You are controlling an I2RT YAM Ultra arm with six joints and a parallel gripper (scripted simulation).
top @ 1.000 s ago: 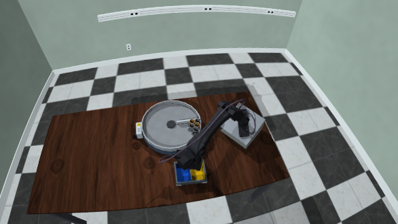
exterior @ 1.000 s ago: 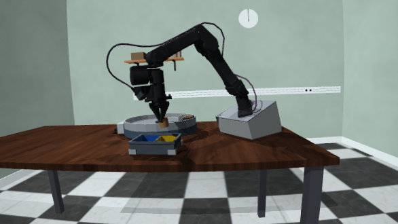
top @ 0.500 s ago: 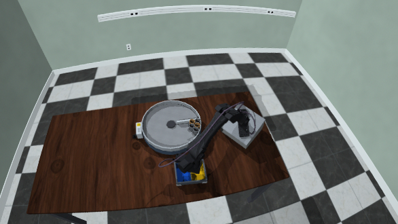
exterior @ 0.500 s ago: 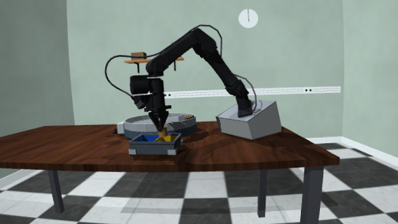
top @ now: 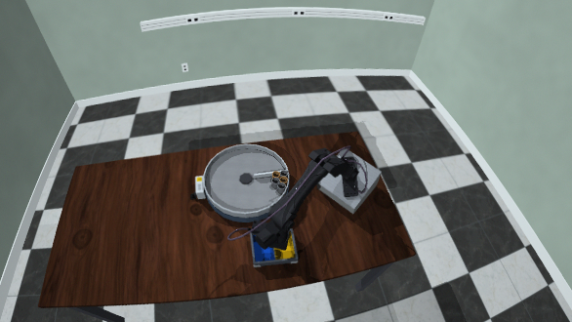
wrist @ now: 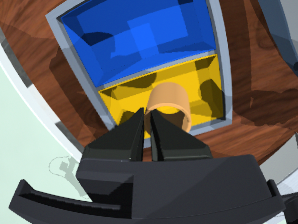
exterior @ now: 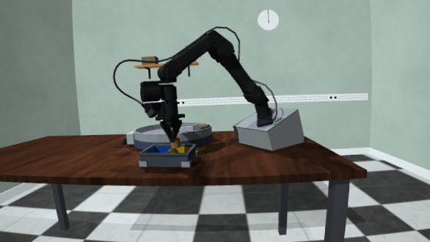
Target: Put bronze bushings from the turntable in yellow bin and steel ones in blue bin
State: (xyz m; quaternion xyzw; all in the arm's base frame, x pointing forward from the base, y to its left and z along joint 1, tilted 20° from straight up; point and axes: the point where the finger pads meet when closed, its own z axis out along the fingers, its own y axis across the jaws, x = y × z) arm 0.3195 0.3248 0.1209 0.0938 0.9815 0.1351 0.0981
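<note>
Right now my hand is 2 cm short of the bin tray, 1 cm to the left of it and 6 cm above it. Round my hand: grey turntable: 18 cm ahead, 36 cm to the right, 4 cm below; then yellow bin: 2 cm behind, 2 cm to the right, 7 cm below; then blue bin: 7 cm ahead, 7 cm below.
</note>
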